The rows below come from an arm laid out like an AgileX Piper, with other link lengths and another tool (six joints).
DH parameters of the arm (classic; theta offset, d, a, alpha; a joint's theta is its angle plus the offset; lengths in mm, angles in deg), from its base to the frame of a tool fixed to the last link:
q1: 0 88.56 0 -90
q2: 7.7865 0 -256.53 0
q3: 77.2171 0 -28.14 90
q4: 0 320.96 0 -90
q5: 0 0 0 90
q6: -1.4 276.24 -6.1 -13
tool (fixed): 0 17.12 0 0
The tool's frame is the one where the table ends.
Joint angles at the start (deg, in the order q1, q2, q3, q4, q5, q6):
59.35, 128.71, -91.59, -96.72, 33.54, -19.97
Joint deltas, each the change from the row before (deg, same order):
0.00, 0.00, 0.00, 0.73, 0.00, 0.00
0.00, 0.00, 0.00, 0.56, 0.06, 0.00
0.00, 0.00, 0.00, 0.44, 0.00, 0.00
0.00, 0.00, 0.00, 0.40, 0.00, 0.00
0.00, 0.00, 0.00, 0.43, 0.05, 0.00
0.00, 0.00, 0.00, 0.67, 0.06, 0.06
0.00, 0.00, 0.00, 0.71, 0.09, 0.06
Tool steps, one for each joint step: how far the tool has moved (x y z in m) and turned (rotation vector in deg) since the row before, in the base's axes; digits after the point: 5 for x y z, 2 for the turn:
-0.00042, -0.00100, -0.00170, 0.32, 0.53, -0.39
-0.00018, -0.00100, -0.00120, 0.23, 0.38, -0.35
-0.00027, -0.00059, -0.00103, 0.19, 0.32, -0.23
-0.00026, -0.00053, -0.00094, 0.17, 0.29, -0.21
-0.00015, -0.00077, -0.00092, 0.18, 0.29, -0.27
-0.00030, -0.00112, -0.00147, 0.33, 0.48, -0.43
-0.00028, -0.00128, -0.00152, 0.34, 0.49, -0.48

